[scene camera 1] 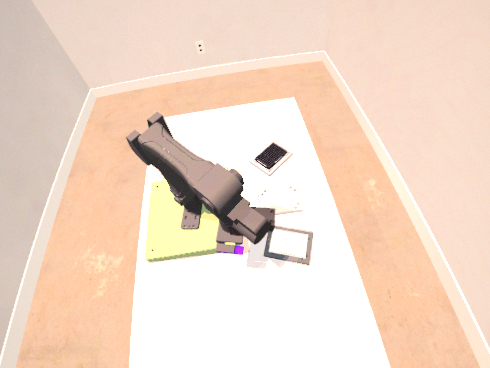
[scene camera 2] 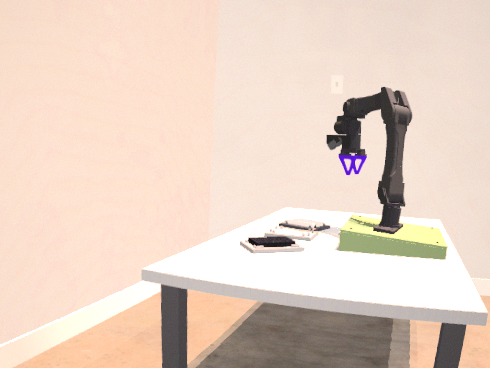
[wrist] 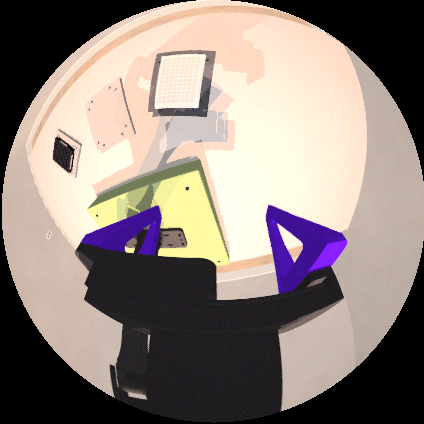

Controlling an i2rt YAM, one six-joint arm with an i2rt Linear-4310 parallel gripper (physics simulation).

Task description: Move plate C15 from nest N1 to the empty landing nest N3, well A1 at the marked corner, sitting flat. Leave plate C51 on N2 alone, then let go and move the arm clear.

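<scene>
A white plate [scene camera 1: 288, 243] [scene camera 2: 305, 223] [wrist: 180, 81] lies in a dark grey nest [scene camera 1: 310, 248] [wrist: 210, 75]. A black plate [scene camera 1: 271, 156] [scene camera 2: 271, 241] [wrist: 64, 153] lies on a light nest [scene camera 1: 270, 172] [scene camera 2: 277, 249]. Between them is an empty light nest [scene camera 1: 280, 199] [scene camera 2: 292, 232] [wrist: 110, 115] with small corner pegs, which fits N3. No labels are readable, so I cannot tell which plate is C15 or C51, nor see well A1. My gripper [scene camera 2: 352, 173] [wrist: 213, 210] is open and empty, high above the table; the arm mostly hides its fingers in scene camera 1.
The arm stands on a yellow-green base block [scene camera 1: 172, 232] [scene camera 2: 390, 246] [wrist: 202, 215] beside the nests. The white table [scene camera 1: 240, 310] [scene camera 2: 240, 272] bears them all, and its edge runs beyond the nests. Arm shadows fall near the dark nest.
</scene>
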